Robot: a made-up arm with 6 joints. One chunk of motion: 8 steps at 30 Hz.
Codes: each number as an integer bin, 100 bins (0 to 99) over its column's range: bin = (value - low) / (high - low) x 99, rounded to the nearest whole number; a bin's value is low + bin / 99 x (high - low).
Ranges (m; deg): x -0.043..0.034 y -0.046..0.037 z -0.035..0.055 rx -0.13..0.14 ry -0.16..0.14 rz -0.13..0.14
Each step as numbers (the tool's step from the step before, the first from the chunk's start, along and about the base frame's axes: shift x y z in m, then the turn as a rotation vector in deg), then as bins.
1 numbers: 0.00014 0.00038 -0.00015 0.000 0.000 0.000
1 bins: 55 55 38 48 53 48
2 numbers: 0.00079 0.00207 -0.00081 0.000 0.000 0.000
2 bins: 56 57 38 48 53 48
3 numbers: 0.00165 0.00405 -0.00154 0.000 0.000 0.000
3 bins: 57 60 37 48 53 48
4 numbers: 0.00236 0.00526 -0.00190 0.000 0.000 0.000
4 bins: 58 61 36 48 53 48
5 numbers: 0.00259 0.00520 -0.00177 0.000 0.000 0.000
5 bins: 59 61 37 48 53 48
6 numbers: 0.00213 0.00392 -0.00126 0.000 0.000 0.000
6 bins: 58 60 37 48 53 48
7 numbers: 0.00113 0.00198 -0.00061 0.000 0.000 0.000
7 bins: 57 57 38 48 53 48
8 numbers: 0.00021 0.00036 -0.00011 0.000 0.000 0.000
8 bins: 56 55 38 48 53 48
